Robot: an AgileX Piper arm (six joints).
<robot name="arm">
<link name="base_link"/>
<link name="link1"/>
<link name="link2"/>
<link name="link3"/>
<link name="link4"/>
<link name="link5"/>
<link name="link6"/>
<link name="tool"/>
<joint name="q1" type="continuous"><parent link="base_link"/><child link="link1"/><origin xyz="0 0 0.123" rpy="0 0 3.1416"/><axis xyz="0 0 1"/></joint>
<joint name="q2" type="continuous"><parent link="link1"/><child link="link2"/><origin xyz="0 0 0" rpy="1.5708 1.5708 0"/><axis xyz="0 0 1"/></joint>
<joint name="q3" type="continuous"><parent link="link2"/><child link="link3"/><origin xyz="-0.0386 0.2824 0" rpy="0 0 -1.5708"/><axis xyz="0 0 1"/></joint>
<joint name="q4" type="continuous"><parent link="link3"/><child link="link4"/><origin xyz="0.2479 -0.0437 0" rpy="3.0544 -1.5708 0"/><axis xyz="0 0 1"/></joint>
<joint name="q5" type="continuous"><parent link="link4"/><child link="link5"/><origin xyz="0 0 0" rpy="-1.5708 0 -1.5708"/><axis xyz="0 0 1"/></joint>
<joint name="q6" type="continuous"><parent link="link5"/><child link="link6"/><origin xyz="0 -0.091 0" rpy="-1.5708 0 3.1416"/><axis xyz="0 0 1"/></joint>
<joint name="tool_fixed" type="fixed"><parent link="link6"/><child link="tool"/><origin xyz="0 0 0" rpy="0 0 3.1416"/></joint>
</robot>
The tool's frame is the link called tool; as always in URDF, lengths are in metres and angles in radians. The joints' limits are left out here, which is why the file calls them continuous.
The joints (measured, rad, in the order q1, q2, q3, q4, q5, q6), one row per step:
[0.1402 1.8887 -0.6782 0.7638 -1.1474 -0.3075]
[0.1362 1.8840 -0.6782 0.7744 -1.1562 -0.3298]
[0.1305 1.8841 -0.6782 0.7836 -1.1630 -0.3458]
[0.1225 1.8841 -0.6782 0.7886 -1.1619 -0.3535]
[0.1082 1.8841 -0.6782 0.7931 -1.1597 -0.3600]
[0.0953 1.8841 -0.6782 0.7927 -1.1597 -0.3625]
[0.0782 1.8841 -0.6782 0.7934 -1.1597 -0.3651]
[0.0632 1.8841 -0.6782 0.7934 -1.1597 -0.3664]
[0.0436 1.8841 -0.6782 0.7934 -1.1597 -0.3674]
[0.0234 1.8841 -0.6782 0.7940 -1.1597 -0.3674]
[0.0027 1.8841 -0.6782 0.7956 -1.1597 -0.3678]
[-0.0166 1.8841 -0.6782 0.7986 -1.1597 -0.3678]
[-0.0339 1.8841 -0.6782 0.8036 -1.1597 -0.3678]
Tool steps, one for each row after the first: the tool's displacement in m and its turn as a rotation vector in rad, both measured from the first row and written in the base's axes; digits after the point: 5 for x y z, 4 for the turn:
[-0.00074 -0.00228 0.00201 -0.0183 0.0006 -0.0144]
[-0.00130 -0.00493 0.00233 -0.0314 0.0045 -0.0292]
[-0.00165 -0.00784 0.00211 -0.0351 0.0100 -0.0408]
[-0.00215 -0.01274 0.00180 -0.0373 0.0158 -0.0578]
[-0.00248 -0.01692 0.00181 -0.0395 0.0174 -0.0702]
[-0.00305 -0.02253 0.00179 -0.0412 0.0193 -0.0877]
[-0.00359 -0.02740 0.00179 -0.0421 0.0203 -0.1026]
[-0.00442 -0.03376 0.00179 -0.0427 0.0213 -0.1221]
[-0.00544 -0.04033 0.00178 -0.0423 0.0218 -0.1428]
[-0.00667 -0.04709 0.00174 -0.0416 0.0225 -0.1649]
[-0.00802 -0.05346 0.00166 -0.0401 0.0231 -0.1869]
[-0.00948 -0.05927 0.00153 -0.0377 0.0237 -0.2086]

